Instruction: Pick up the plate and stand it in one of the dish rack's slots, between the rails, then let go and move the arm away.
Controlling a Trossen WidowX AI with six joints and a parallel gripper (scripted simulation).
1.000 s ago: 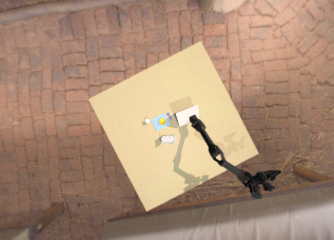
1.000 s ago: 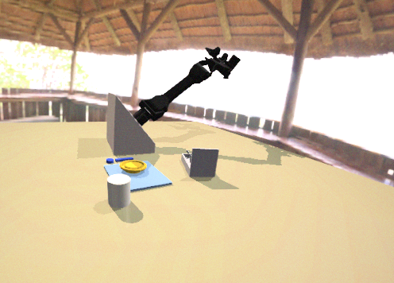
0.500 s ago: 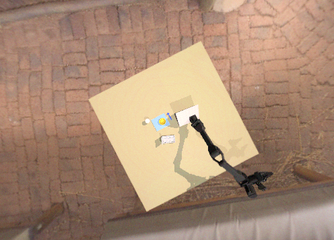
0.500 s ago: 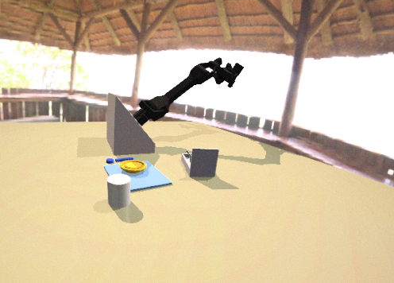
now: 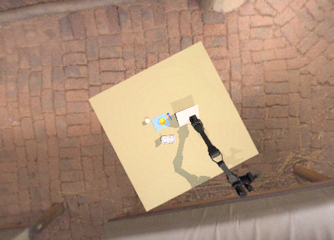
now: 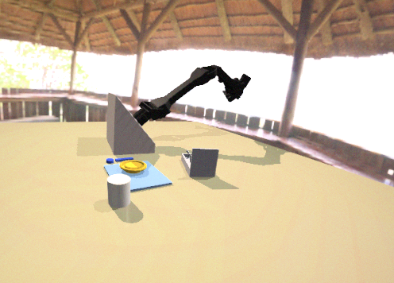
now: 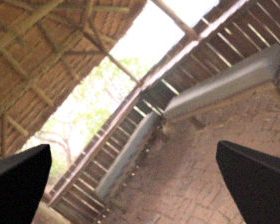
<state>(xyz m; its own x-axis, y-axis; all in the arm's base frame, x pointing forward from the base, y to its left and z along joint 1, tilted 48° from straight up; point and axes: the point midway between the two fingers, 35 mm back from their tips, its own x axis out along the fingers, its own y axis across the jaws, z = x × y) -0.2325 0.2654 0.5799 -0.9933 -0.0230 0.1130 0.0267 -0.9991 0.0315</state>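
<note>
My gripper tip is now 55 cm short of the yellow plate, 69 cm to the left of it and 27 cm above it. From my gripper tip the other things lie so: grey dish rack: 56 cm ahead, 50 cm to the right, 26 cm below; blue spoon: 46 cm ahead, 72 cm to the right, 28 cm below; light blue mat: 57 cm ahead, 69 cm to the right, 28 cm below.
</note>
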